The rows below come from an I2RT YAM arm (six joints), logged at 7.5 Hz.
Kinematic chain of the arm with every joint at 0, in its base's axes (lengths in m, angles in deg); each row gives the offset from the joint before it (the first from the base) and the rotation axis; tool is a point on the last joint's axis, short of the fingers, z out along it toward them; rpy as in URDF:
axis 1: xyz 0 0 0.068 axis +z
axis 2: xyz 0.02 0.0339 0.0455 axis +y
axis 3: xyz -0.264 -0.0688 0 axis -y
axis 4: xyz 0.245 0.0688 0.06 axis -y
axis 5: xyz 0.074 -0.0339 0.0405 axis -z
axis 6: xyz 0.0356 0 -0.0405 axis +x
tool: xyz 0 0 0 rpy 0 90 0
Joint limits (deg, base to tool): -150..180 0..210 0..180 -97..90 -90..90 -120..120
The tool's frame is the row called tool.
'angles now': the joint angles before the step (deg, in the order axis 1, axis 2, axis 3, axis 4, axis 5, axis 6). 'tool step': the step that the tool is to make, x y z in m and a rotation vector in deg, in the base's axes. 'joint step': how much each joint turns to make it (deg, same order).
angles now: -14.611, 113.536, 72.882, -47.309, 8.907, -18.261
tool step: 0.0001, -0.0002, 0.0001, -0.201, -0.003, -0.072
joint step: -0.008, 0.005, 0.027, 0.022, 0.196, 0.058
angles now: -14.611, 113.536, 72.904, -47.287, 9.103, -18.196
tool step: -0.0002, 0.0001, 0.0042, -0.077, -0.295, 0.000
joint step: 0.008, -0.560, 0.242, -0.498, 0.000, 0.008
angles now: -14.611, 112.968, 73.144, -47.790, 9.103, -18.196
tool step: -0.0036, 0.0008, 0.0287, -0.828, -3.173, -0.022
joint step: -0.022, -4.421, 0.791, -1.933, 0.000, 0.000
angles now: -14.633, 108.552, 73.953, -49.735, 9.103, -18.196
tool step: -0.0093, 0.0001, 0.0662, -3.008, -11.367, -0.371
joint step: -0.378, -9.925, 2.079, -0.245, -0.001, -0.006
